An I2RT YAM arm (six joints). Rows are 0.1 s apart.
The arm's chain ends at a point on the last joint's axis. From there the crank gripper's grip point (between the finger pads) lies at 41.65 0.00 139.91 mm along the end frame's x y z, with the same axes.
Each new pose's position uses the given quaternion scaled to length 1; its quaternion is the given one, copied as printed.
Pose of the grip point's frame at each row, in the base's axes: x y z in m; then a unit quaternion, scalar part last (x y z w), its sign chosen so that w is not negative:
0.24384 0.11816 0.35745 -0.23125 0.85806 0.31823 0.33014
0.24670 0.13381 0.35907 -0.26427 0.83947 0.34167 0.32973
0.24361 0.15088 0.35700 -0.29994 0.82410 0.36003 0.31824
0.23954 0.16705 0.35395 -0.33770 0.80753 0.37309 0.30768
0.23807 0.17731 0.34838 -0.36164 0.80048 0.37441 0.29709
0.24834 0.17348 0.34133 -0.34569 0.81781 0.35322 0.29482
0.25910 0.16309 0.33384 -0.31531 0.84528 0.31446 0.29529
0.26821 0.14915 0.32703 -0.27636 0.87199 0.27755 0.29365
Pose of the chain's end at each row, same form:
0.21328 0.02817 0.46825 -0.23125 0.85806 0.31823 0.33014
0.22129 0.03826 0.46647 -0.26427 0.83947 0.34167 0.32973
0.22616 0.05219 0.46314 -0.29994 0.82410 0.36003 0.31824
0.22954 0.06683 0.45961 -0.33770 0.80753 0.37309 0.30768
0.23282 0.07823 0.45546 -0.36164 0.80048 0.37441 0.29709
0.23950 0.07901 0.45226 -0.34569 0.81781 0.35322 0.29482
0.24311 0.07713 0.45073 -0.31531 0.84528 0.31446 0.29529
0.24613 0.07200 0.44897 -0.27636 0.87199 0.27755 0.29365

